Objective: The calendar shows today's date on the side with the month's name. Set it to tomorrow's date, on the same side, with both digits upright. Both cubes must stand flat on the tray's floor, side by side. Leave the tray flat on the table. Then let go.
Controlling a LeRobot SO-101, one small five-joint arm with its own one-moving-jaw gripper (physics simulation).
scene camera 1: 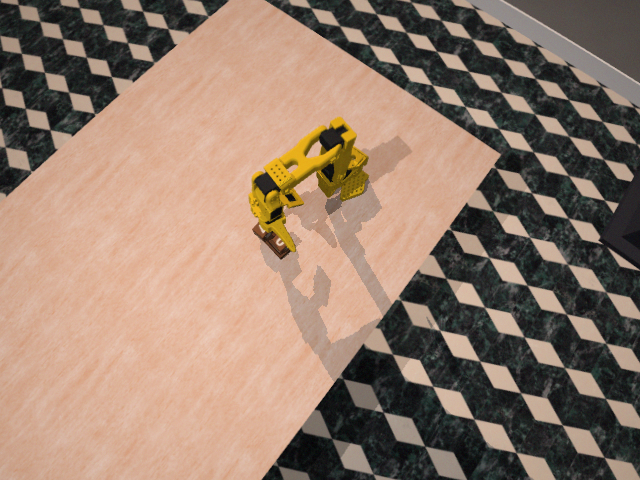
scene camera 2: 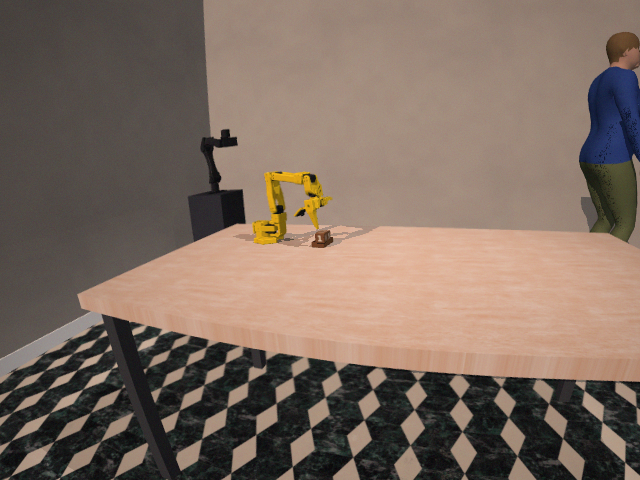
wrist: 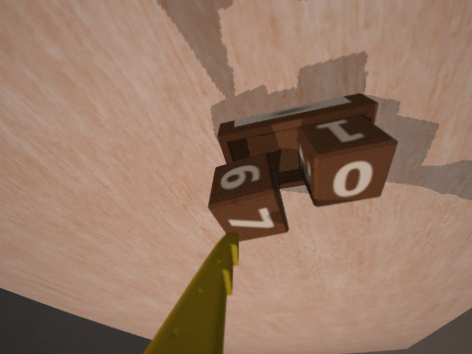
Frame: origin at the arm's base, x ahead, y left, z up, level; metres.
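Where they show: end effector, tool point: (scene camera 1: pixel 263 221) (scene camera 2: pixel 317 227) (wrist: pixel 238 244); arm's base, origin of the base link: (scene camera 1: pixel 338 186) (scene camera 2: pixel 274 240).
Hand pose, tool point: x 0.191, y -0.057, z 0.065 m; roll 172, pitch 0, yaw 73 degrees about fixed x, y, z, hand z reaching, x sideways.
Note:
Each offset is from my tool point to the top centre of the thing. Level surfaces: height alone.
My gripper (scene camera 1: pixel 273 232) (scene camera 2: pixel 324 212) is fully open and empty; one notched jaw (wrist: pixel 206 300) shows in the wrist view, its tip beside the 7 cube. The brown tray (scene camera 1: pixel 281 256) (scene camera 2: pixel 318 245) (wrist: pixel 371 103) is on the table. One cube {dy +0.051, dx +0.005, dz -0.023 m} (scene camera 1: pixel 279 241) (scene camera 2: pixel 320 236) (wrist: pixel 350 165) is at the tray's right in the wrist view, 0 on top and 1 facing the month strip {dy +0.032, dx +0.003, dz -0.048 m} (wrist: pixel 290 112). The other cube {dy +0.003, dx +0.009, dz -0.016 m} (wrist: pixel 247 200) has 7 on top and a sideways 6 or 9 towards the strip. It is set back across the tray's rear left; whether it rests on the rim or the table is hidden.
The arm's base (scene camera 1: pixel 338 178) (scene camera 2: pixel 267 232) stands on the wooden table {dz -0.065 m} (scene camera 1: pixel 129 310) (scene camera 2: pixel 413 289). Dark shadows of the arm fall around the tray. A black arm on a pedestal (scene camera 2: pixel 217 211) and a person in blue (scene camera 2: pixel 612 118) are beyond the table.

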